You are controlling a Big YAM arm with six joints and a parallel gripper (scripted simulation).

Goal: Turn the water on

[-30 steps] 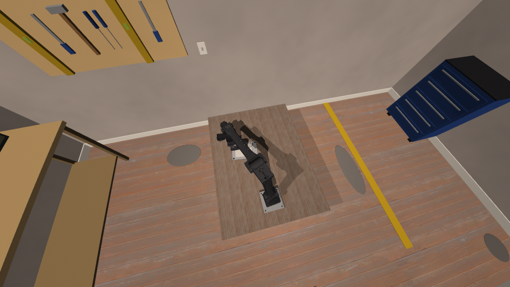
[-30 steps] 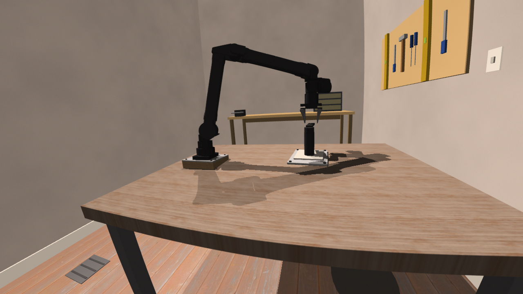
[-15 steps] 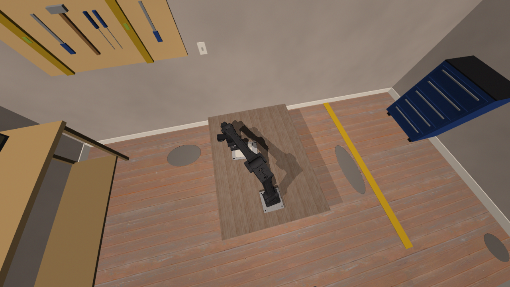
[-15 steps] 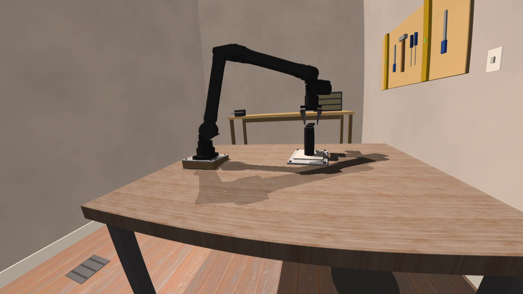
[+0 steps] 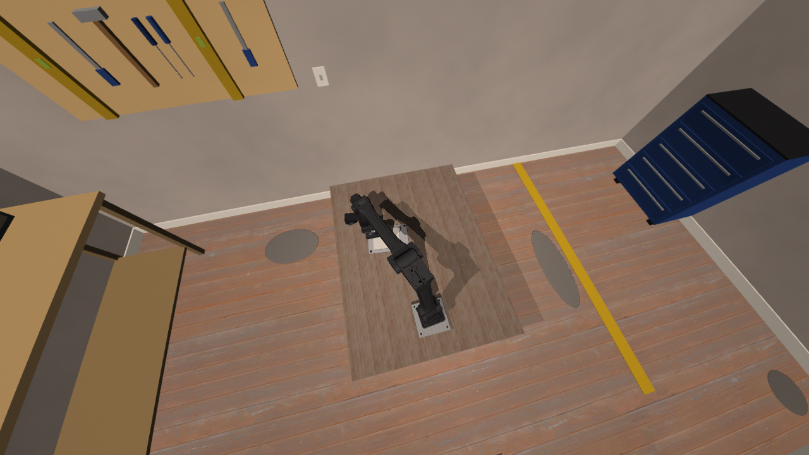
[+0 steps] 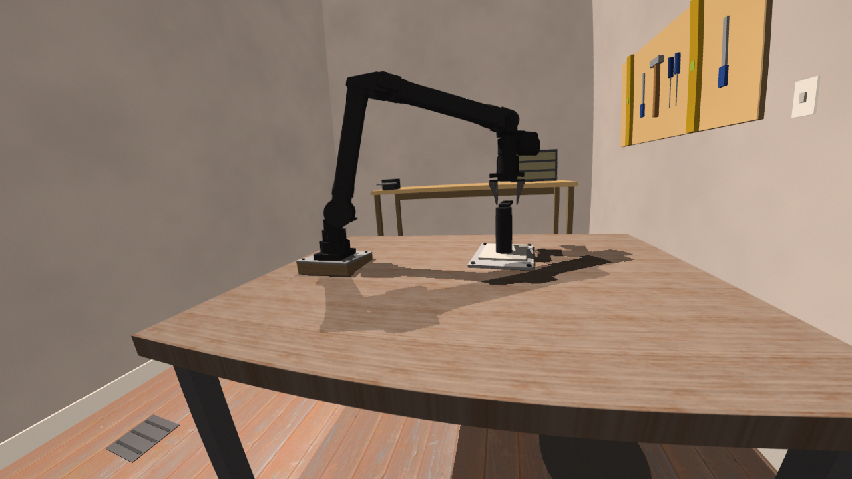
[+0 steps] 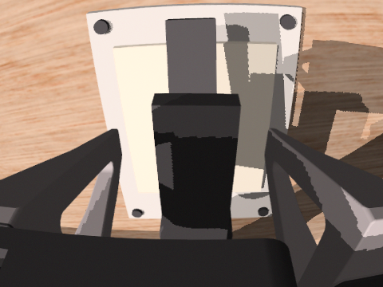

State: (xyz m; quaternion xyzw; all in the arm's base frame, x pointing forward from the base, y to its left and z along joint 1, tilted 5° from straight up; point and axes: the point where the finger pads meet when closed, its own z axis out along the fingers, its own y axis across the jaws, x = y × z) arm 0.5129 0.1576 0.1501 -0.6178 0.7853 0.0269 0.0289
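Right now the lever is 3 cm to the right of my hand and 1 cm behind it. Also, from my hand: tap (6 cm to the right, 6 cm below, 1 cm behind).
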